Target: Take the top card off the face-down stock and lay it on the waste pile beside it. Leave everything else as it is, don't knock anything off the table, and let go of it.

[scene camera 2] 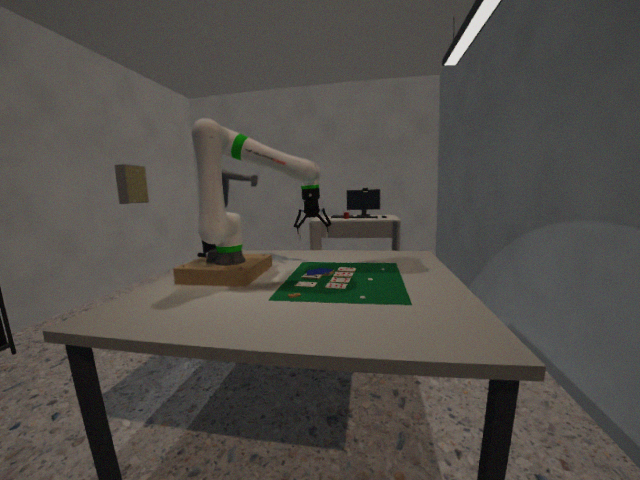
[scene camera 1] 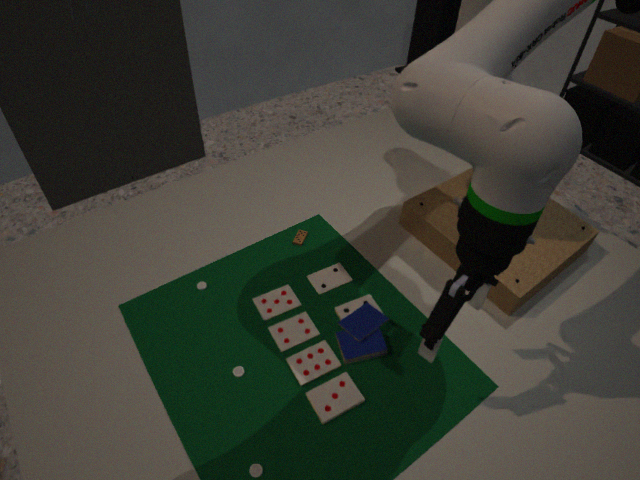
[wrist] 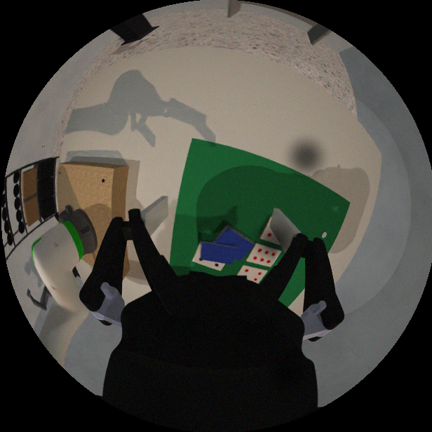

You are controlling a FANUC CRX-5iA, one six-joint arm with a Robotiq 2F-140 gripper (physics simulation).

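Places are measured from the arm's base along level axes (x right, y ahead, z up), in centimetres.
Where they show: gripper, between the fingertips: (scene camera 2: 313, 239) (scene camera 1: 450, 329); arm's base, origin of its link: (scene camera 2: 230, 262).
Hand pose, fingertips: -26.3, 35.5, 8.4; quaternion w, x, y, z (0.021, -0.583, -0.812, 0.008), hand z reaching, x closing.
Things, the pixels of their top centre, and the offset from my fingertips, as dx, dy, dz. Level surfaces: height alone.
- face-down stock, centre of its top: (scene camera 1: 361, 340) +11.1, +9.2, -13.8
- green mat, height of its surface: dz -15.6
- blue card, centre of its top: (scene camera 1: 363, 318) (scene camera 2: 316, 270) +15.1, +6.6, -12.9
- waste pile, centre of its top: (scene camera 1: 359, 311) (scene camera 2: 312, 275) +18.0, +5.8, -14.6
- black-dotted card, centre of its top: (scene camera 1: 329, 277) (scene camera 2: 306, 283) +29.4, +7.1, -15.2
- domino, centre of its top: (scene camera 1: 300, 236) (scene camera 2: 294, 294) +44.0, +8.1, -14.8
The face-down stock (scene camera 1: 368, 350) (wrist: 237, 241) is a low blue stack on the green mat (scene camera 1: 170, 330) (scene camera 2: 387, 289) (wrist: 225, 160). A blue card (scene camera 1: 363, 320) (wrist: 218, 253) lies askew across the stock and the waste pile (scene camera 1: 342, 311) (scene camera 2: 310, 276) (wrist: 208, 264), a white face-up card with black dots, part of which it covers. The blue cards (scene camera 2: 320, 271) run together in scene camera 2. My gripper (scene camera 1: 430, 347) (scene camera 2: 313, 234) (wrist: 219, 210) is wide open and empty, well above the mat and apart from the cards. In scene camera 1 its fingers overlap each other.
Face-up red-dotted cards (scene camera 1: 293, 330) (scene camera 2: 340, 280) (wrist: 263, 254) lie in a row beside the stock. Another black-dotted card (scene camera 1: 329, 277) (scene camera 2: 306, 284), a domino (scene camera 1: 299, 237) (scene camera 2: 294, 295) and small white discs (scene camera 1: 238, 370) (scene camera 2: 370, 279) lie on the mat. The arm's wooden base (scene camera 1: 537, 258) (scene camera 2: 211, 275) stands beside it.
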